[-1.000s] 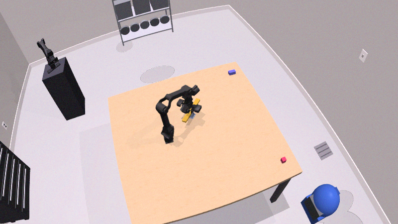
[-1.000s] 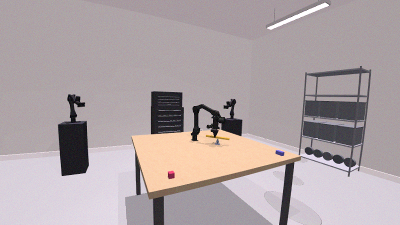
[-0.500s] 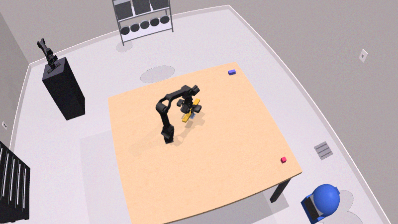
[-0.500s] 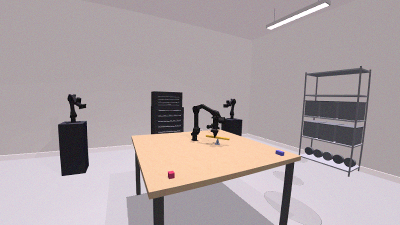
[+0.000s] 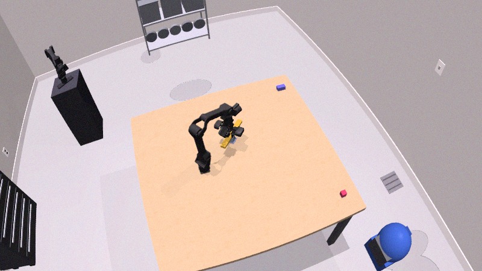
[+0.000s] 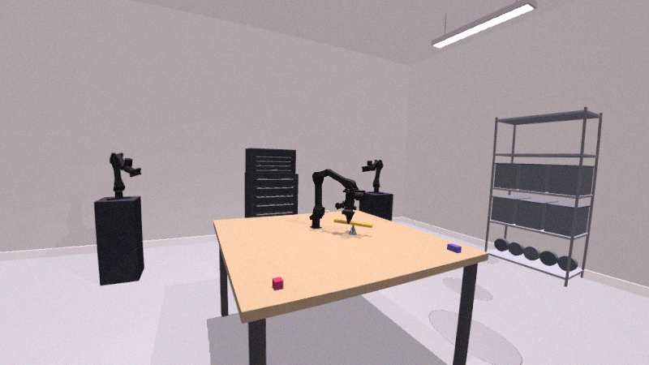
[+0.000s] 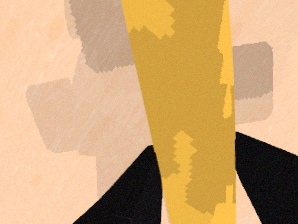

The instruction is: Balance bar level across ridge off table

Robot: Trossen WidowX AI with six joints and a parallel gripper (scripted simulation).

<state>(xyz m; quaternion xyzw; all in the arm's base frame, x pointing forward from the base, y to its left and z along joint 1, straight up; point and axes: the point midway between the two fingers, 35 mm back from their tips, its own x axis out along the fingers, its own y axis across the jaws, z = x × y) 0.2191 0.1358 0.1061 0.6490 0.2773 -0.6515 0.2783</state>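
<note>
Right now my gripper tip is 20 mm short of the bar and 20 mm to the right of it. Also, from my gripper tip: blue block (520 mm ahead, 360 mm to the left, 60 mm below); then red block (520 mm ahead, 640 mm to the right, 60 mm below).
</note>
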